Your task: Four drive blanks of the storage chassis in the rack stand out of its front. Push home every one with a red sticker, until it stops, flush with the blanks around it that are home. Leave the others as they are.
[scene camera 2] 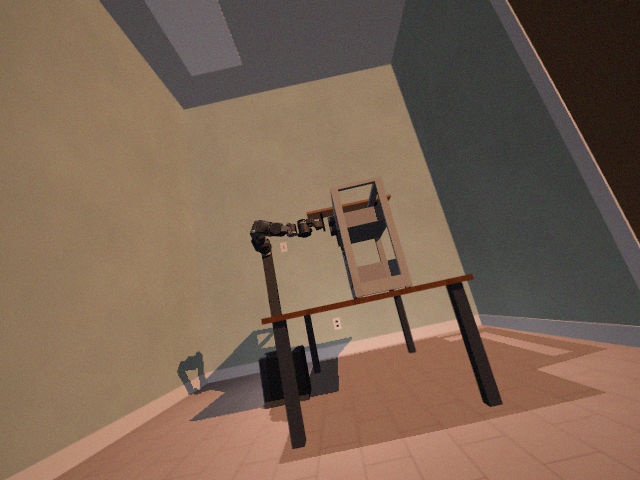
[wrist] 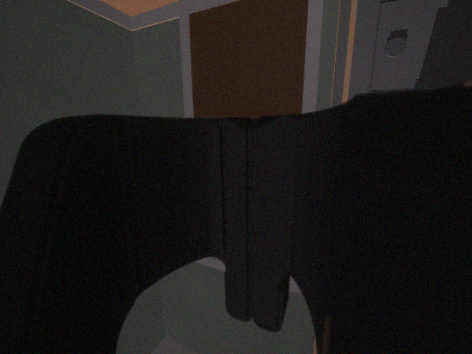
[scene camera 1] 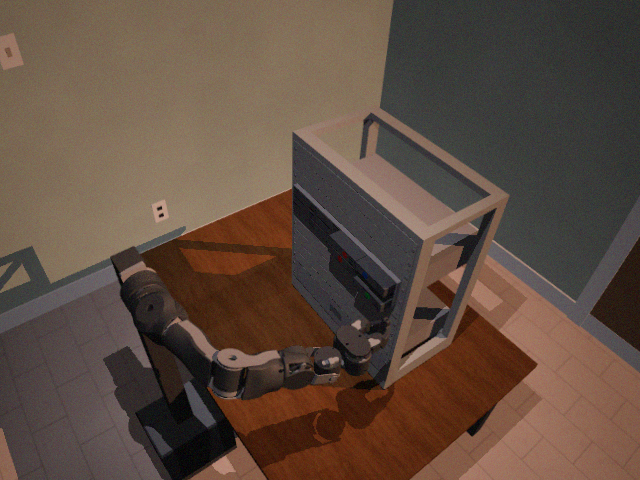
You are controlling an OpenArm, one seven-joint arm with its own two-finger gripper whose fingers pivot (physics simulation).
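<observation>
The storage chassis (scene camera 1: 373, 264) juts from the front of the rack (scene camera 1: 409, 310) (scene camera 2: 346, 248). In scene camera 1, two small red stickers (scene camera 1: 342, 256) show close together near the middle of its front. A blue sticker (scene camera 1: 364, 275) is farther right, and a green sticker (scene camera 1: 367, 296) is lower, on a blank that stands out. How far the red-stickered blanks stand out is too small and dark to tell. My gripper (scene camera 1: 386, 325) (scene camera 2: 321, 223) (wrist: 265, 217) is shut and empty, below the chassis's right end, near the rack's right front post. Contact cannot be made out.
The rack stands on the wooden table (scene camera 1: 444, 403) (scene camera 2: 310, 312). My arm (scene camera 1: 258, 369) reaches over the table from its pedestal at the left. In the wrist view, grey rack panelling (wrist: 400, 65) shows at the top right and a brown door (wrist: 247, 60) beyond my fingers.
</observation>
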